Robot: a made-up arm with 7 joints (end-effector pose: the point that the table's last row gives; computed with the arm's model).
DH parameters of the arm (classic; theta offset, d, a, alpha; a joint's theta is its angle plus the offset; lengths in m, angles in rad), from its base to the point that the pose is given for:
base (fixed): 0 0.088 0 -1.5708
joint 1: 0 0.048 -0.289 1.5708
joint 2: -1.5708 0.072 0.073 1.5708
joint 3: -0.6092 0 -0.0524 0
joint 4: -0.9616 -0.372 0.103 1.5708
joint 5: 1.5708 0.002 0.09 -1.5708
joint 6: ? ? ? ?
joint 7: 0 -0.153 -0.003 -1.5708
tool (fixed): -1.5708 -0.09 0 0
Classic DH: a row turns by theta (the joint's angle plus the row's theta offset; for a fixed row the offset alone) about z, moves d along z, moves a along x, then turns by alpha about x.
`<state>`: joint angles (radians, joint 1 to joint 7).
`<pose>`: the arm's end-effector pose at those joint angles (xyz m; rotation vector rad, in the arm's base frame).
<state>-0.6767 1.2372 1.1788 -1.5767 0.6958 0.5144 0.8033</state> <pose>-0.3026 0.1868 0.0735 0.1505 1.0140 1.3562</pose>
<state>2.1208 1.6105 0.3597 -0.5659 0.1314 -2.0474 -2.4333</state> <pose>0.3297 0.4698 0.3345 1.3680 -0.9918 -2.4754</pose>
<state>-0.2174 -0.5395 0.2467 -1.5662 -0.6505 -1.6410 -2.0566</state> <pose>-0.0940 -0.0529 0.3042 0.4661 1.3824 -0.6523</pose>
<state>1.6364 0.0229 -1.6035 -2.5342 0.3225 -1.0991 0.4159</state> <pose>-0.0122 -0.2396 0.0237 -1.5120 0.0857 0.7139</pose>
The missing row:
joint 6: -1.5708 0.084 0.116 1.5708
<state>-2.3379 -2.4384 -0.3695 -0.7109 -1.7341 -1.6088 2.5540</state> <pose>0.1164 -0.1340 -0.3569 1.8247 0.0252 0.6497</pose>
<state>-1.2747 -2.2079 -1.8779 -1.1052 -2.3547 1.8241 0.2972</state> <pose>-0.4407 -0.4187 -0.3094 -0.7942 0.7549 2.1576</pose>
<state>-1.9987 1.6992 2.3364 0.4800 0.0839 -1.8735 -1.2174</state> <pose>0.0276 0.4356 -0.0198 -1.3122 1.4903 0.6215</pose>
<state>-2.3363 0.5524 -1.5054 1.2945 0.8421 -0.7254 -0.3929</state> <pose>-0.0570 0.2387 -0.0872 -0.3798 -1.4306 -0.6633</pose>
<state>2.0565 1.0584 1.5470 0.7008 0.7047 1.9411 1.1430</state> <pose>0.2735 0.3242 0.2849 0.4615 -2.5041 -1.0550</pose>
